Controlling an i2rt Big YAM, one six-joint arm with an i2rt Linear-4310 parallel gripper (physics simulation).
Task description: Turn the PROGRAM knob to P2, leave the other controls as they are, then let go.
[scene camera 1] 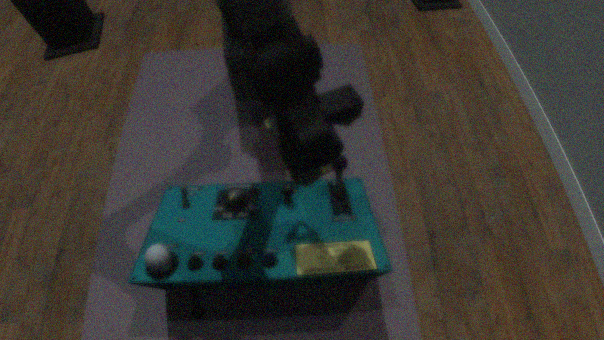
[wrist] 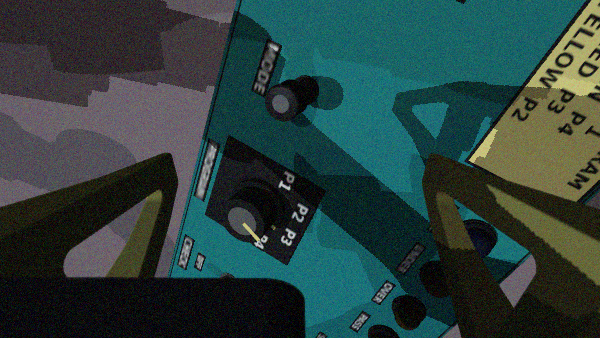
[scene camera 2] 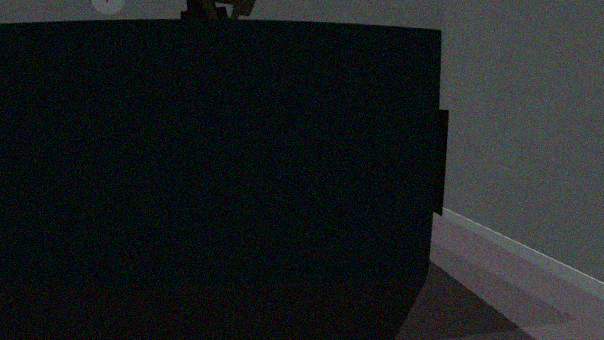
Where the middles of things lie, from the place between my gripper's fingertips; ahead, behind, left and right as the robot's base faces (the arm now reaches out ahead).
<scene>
The mode control (wrist: 284, 101) lies 10 mm ahead of my hand, 20 mm to the right of it and 130 mm below it.
</scene>
